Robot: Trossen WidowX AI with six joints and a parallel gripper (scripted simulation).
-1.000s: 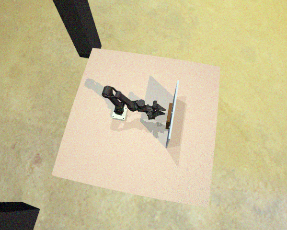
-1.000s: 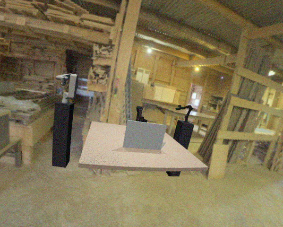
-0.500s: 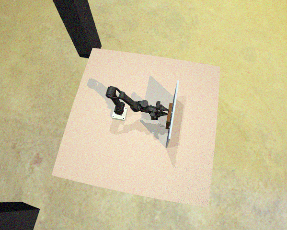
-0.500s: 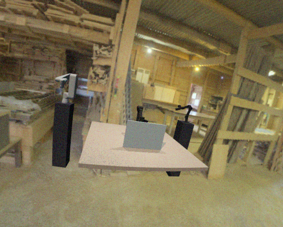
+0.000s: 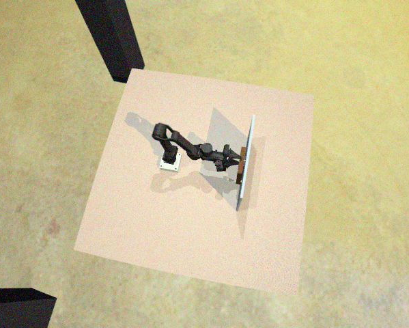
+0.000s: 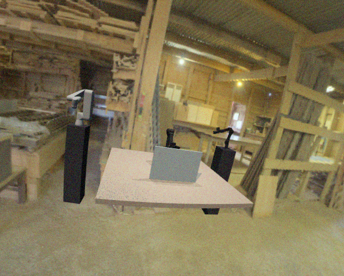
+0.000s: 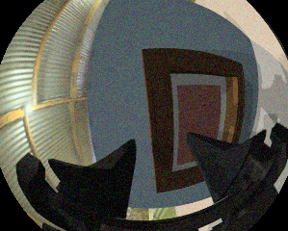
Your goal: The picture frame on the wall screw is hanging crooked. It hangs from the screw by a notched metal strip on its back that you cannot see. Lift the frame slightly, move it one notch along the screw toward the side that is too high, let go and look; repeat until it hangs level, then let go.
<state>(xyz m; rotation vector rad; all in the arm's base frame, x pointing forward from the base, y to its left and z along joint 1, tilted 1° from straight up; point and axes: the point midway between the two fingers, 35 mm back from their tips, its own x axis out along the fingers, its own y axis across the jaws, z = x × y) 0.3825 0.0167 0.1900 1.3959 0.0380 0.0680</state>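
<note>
The picture frame is 50 mm below my gripper tip, 10 mm to the right of it and 10 mm ahead of it. The rest, counted from my gripper tip: wall panel (70 mm below, 20 mm ahead, 10 mm to the left).
</note>
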